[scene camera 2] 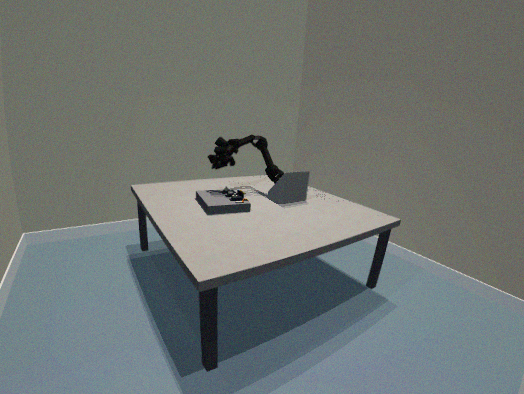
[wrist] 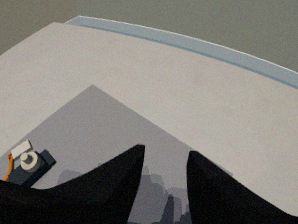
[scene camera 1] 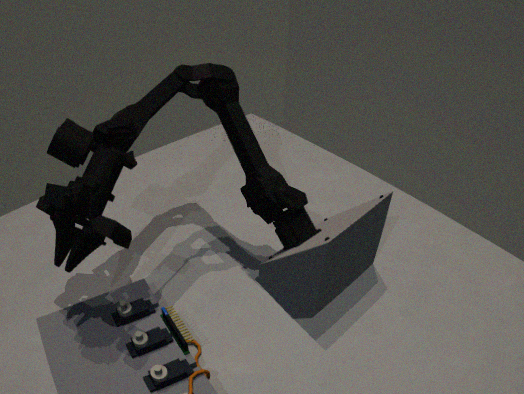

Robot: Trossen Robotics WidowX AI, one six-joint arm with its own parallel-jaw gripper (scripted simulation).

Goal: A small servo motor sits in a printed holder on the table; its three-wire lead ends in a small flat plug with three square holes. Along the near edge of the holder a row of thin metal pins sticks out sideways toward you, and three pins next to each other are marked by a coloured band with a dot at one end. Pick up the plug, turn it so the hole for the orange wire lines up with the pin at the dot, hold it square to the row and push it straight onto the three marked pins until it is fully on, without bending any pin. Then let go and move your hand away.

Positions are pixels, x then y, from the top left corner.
Scene:
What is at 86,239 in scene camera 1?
My gripper.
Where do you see a grey holder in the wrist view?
At 93,128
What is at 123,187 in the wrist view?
My gripper.

